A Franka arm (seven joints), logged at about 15 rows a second.
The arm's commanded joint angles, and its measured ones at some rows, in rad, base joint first. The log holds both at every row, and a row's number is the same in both.
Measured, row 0:
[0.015 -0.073 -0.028 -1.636 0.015 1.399 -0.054]
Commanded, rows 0 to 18:
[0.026 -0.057 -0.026 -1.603 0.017 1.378 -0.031]
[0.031 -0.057 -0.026 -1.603 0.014 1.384 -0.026]
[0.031 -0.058 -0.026 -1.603 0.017 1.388 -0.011]
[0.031 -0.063 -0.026 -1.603 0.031 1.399 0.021]
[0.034 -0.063 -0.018 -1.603 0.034 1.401 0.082]
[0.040 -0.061 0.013 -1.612 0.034 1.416 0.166]
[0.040 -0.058 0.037 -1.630 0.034 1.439 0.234]
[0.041 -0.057 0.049 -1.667 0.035 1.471 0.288]
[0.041 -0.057 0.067 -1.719 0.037 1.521 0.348]
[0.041 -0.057 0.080 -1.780 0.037 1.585 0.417]
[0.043 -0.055 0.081 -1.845 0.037 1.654 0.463]
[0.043 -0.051 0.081 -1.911 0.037 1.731 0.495]
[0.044 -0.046 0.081 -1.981 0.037 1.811 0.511]
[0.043 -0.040 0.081 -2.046 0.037 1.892 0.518]
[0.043 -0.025 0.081 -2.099 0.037 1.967 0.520]
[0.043 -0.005 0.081 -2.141 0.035 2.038 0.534]
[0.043 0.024 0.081 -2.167 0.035 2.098 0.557]
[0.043 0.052 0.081 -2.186 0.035 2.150 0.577]
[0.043 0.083 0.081 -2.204 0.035 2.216 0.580]
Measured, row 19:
[0.046 0.055 0.081 -2.162 0.025 2.121 0.545]
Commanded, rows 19 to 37:
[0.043 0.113 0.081 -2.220 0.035 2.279 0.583]
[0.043 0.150 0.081 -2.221 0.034 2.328 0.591]
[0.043 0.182 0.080 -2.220 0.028 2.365 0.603]
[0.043 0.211 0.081 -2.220 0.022 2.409 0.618]
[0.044 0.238 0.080 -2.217 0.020 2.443 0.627]
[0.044 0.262 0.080 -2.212 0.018 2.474 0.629]
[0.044 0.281 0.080 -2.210 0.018 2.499 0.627]
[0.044 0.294 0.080 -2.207 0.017 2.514 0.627]
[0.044 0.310 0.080 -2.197 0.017 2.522 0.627]
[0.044 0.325 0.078 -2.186 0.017 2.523 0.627]
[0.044 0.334 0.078 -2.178 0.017 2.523 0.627]
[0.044 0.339 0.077 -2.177 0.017 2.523 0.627]
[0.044 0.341 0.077 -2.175 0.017 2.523 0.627]
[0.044 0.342 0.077 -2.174 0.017 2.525 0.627]
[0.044 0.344 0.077 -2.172 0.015 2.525 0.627]
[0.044 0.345 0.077 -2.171 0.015 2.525 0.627]
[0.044 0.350 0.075 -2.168 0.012 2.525 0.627]
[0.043 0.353 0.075 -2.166 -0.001 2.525 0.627]
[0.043 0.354 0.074 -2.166 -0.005 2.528 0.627]
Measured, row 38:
[0.046 0.333 0.075 -2.188 0.016 2.523 0.608]
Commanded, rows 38 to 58:
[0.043 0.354 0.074 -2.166 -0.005 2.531 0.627]
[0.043 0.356 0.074 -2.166 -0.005 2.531 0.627]
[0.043 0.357 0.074 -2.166 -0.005 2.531 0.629]
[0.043 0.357 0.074 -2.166 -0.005 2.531 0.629]
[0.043 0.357 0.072 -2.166 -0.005 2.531 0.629]
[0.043 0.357 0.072 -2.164 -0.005 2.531 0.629]
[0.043 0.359 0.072 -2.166 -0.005 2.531 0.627]
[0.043 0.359 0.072 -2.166 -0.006 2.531 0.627]
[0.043 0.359 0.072 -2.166 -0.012 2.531 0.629]
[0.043 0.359 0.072 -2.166 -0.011 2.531 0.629]
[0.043 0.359 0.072 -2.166 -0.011 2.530 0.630]
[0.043 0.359 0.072 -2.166 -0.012 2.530 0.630]
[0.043 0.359 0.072 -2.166 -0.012 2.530 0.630]
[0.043 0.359 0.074 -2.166 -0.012 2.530 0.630]
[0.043 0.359 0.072 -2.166 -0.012 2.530 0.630]
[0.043 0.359 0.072 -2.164 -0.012 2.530 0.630]
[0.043 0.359 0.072 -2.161 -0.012 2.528 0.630]
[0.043 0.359 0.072 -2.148 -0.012 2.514 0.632]
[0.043 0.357 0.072 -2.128 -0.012 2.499 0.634]
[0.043 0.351 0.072 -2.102 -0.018 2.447 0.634]
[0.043 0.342 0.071 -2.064 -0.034 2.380 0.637]
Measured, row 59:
[0.046 0.345 0.071 -2.148 0.000 2.489 0.610]
